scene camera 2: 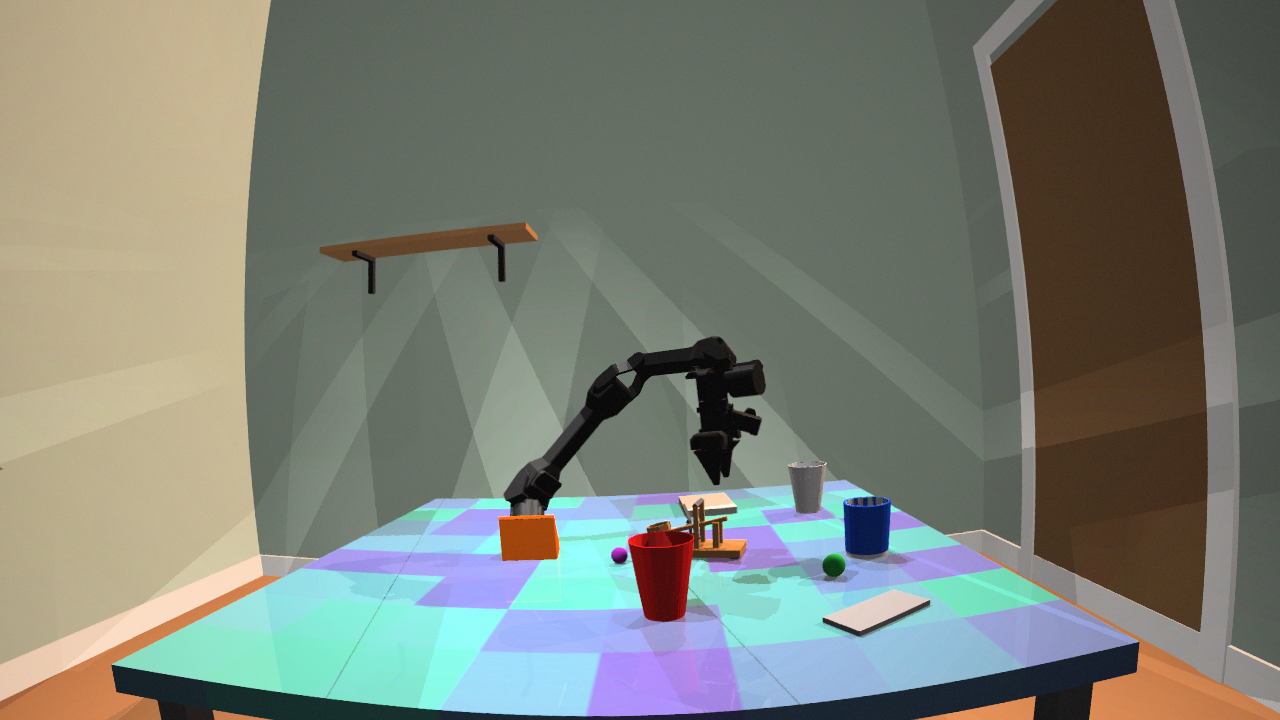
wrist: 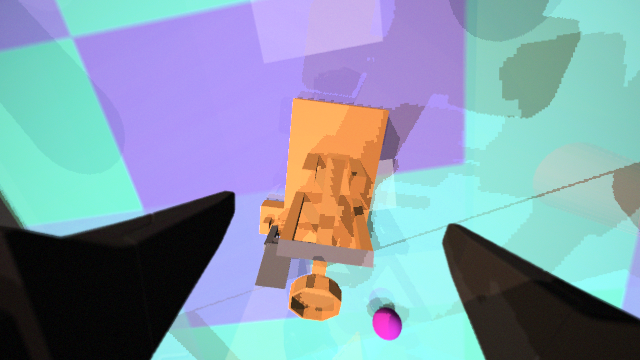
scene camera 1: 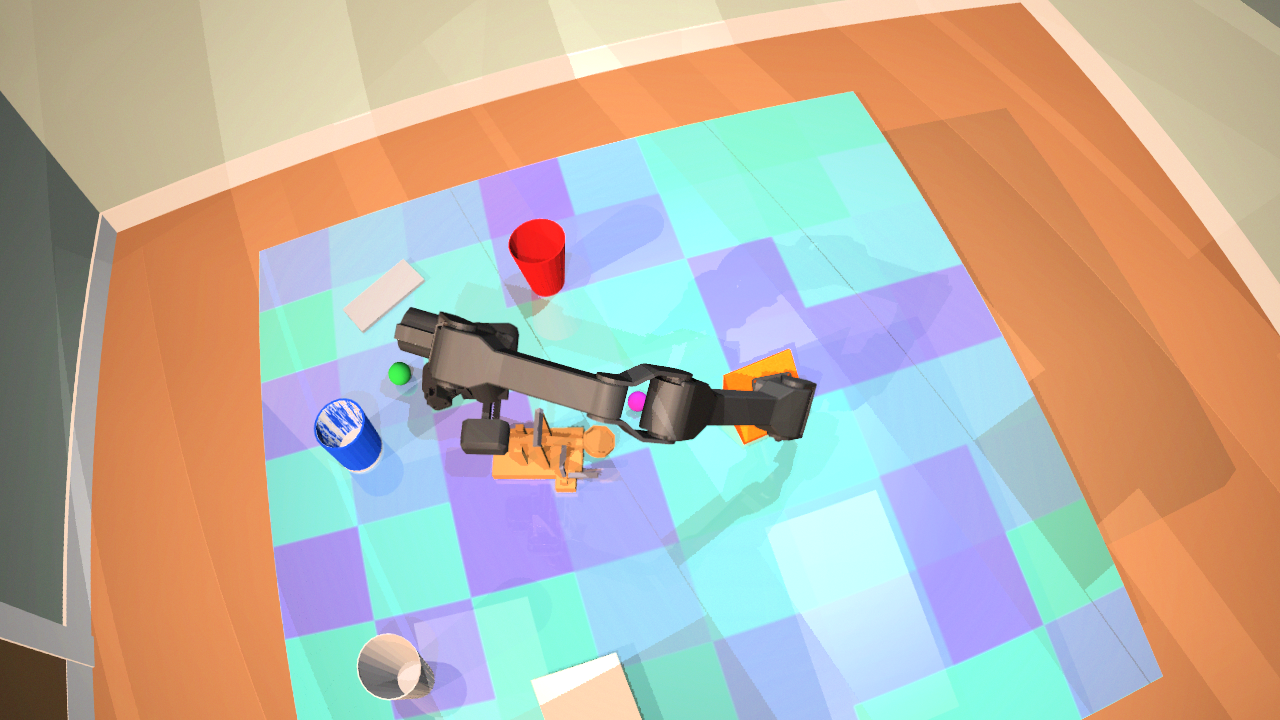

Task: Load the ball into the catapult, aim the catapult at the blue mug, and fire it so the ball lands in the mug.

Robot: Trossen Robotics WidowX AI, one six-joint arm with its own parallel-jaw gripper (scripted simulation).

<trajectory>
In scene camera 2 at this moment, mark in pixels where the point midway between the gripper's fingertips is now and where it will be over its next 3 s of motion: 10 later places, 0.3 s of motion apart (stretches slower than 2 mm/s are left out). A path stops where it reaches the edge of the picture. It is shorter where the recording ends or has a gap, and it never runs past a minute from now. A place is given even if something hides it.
The gripper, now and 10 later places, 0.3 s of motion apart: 721, 481; 708, 482; 674, 501; 631, 526; 620, 533; 618, 541; 619, 547; 619, 554; 619, 558; 619, 549; 617, 523
</trajectory>
